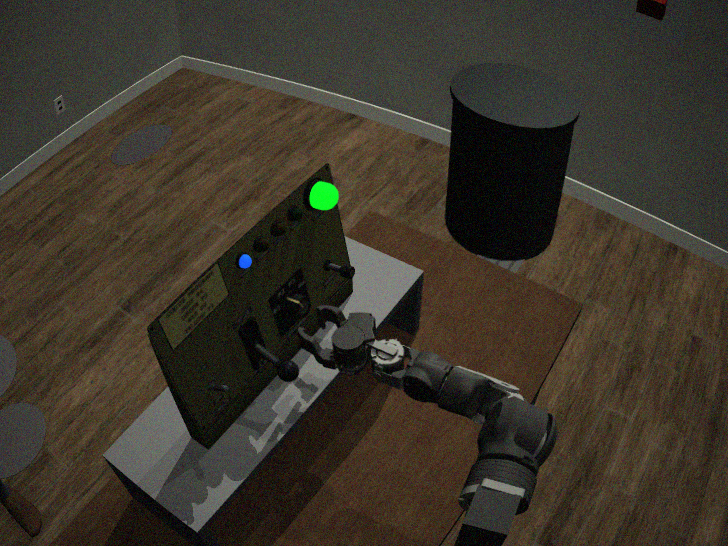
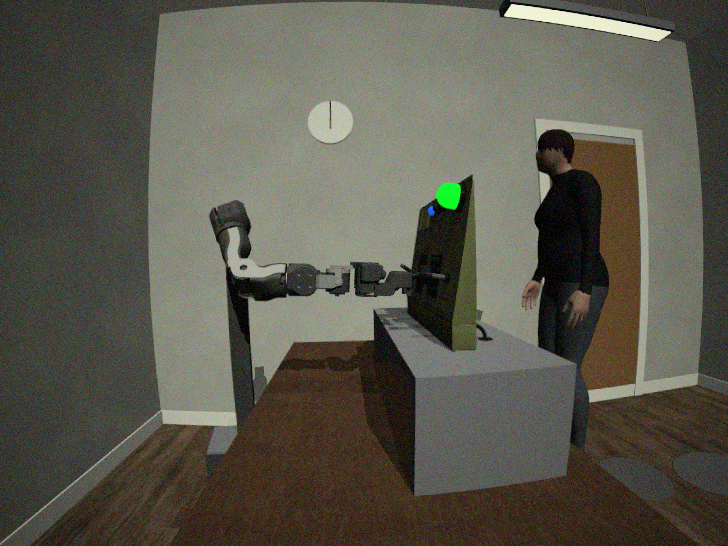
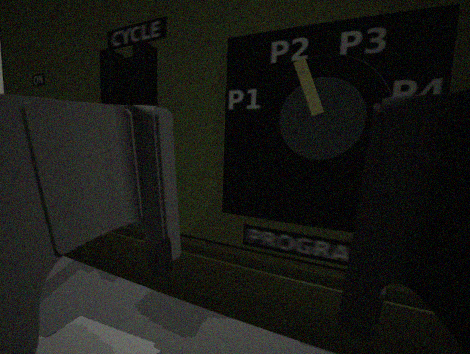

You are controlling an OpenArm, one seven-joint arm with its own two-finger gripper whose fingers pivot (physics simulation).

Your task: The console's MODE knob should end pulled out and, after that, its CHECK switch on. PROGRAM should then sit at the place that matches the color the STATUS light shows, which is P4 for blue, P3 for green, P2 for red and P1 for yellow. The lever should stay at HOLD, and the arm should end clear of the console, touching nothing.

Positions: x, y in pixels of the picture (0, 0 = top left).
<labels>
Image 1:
my gripper: 309, 326
green console: 202, 338
grey bench: 195, 485
</labels>
